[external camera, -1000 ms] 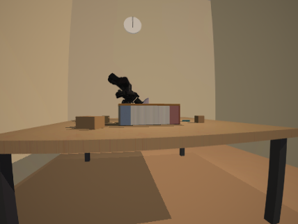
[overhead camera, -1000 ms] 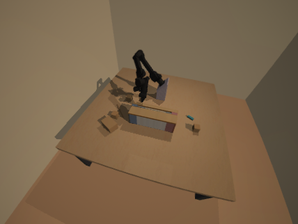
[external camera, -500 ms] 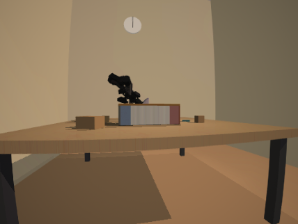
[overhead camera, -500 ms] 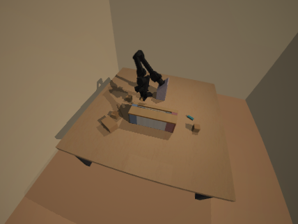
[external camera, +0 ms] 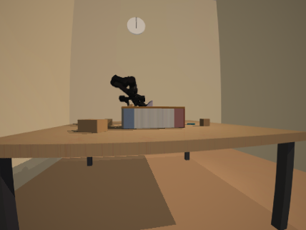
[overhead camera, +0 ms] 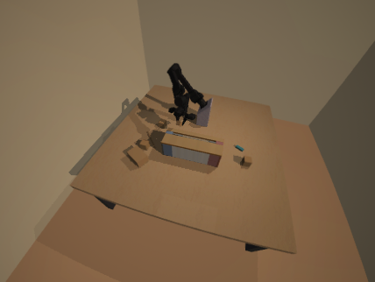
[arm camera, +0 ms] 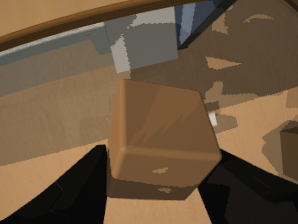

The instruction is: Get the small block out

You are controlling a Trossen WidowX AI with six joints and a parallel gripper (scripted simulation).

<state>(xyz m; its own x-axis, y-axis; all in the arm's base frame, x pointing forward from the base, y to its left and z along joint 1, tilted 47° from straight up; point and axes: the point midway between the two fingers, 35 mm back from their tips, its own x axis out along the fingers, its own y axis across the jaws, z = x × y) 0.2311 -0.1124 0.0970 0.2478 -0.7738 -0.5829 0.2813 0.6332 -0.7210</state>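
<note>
My gripper tip is 10 mm below the brown block. From my gripper tip the other things lie so: clear-fronted box 110 mm ahead, 110 mm to the left, 60 mm below; then teal piece 40 mm ahead, 460 mm to the left, 110 mm below.
</note>
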